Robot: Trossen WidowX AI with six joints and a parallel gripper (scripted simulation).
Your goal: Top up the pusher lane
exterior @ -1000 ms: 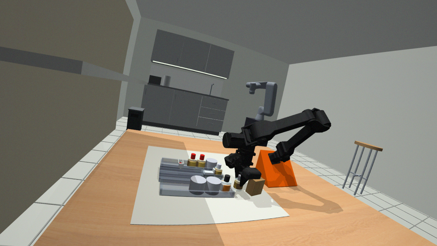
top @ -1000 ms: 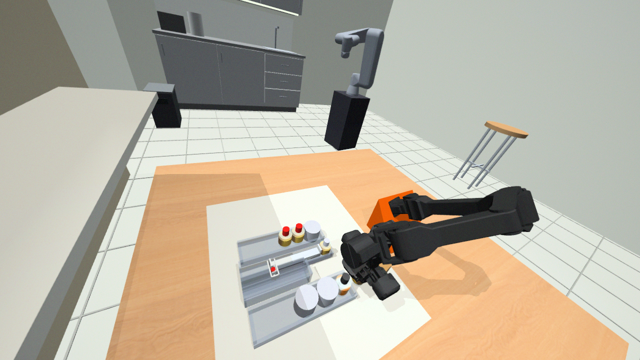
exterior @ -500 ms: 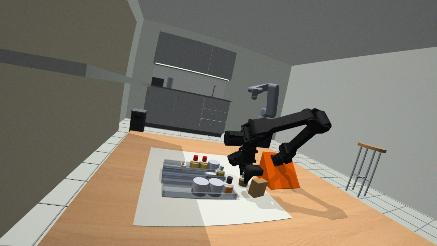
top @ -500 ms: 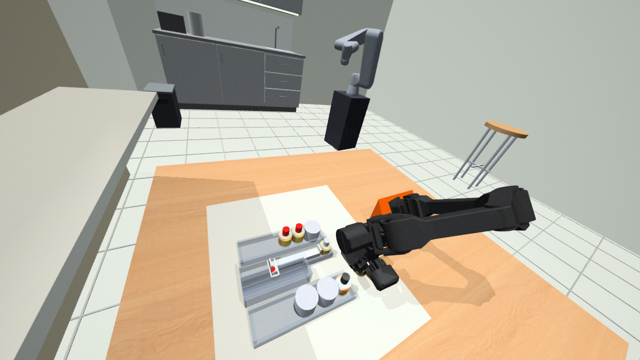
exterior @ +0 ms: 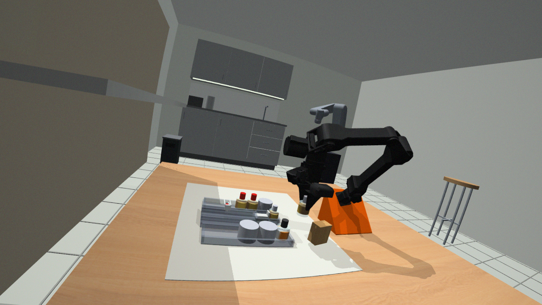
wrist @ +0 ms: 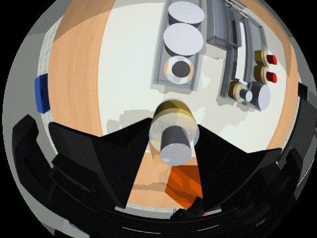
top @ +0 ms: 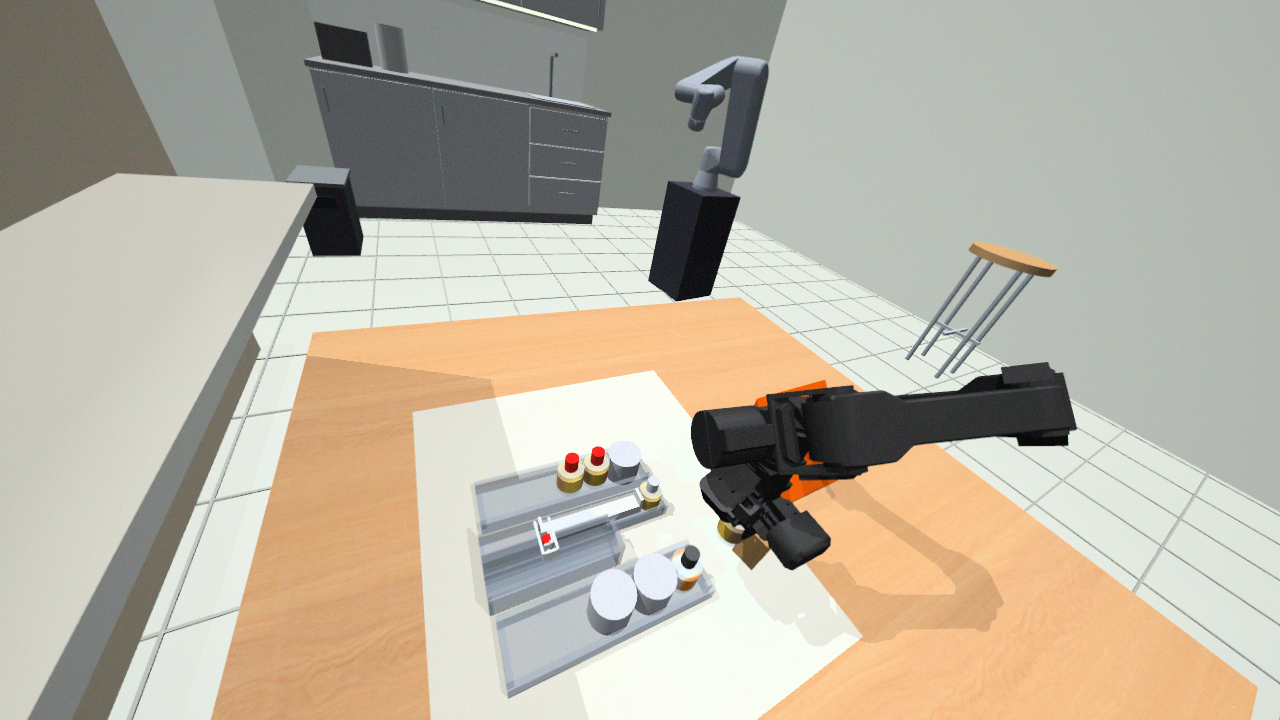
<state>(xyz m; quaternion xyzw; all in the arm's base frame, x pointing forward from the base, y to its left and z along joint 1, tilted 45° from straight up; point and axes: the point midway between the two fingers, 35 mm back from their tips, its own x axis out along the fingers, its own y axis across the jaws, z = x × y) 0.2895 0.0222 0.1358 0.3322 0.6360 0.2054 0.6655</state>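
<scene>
Right now the brown box is 9 cm below my gripper tip, 9 cm behind it and 1 cm to the left of it. The rest, counted from my gripper tip: red mark: 21 cm ahead, 13 cm to the right, 5 cm below; then sprung lane: 17 cm ahead, 14 cm to the right, 11 cm below.
</scene>
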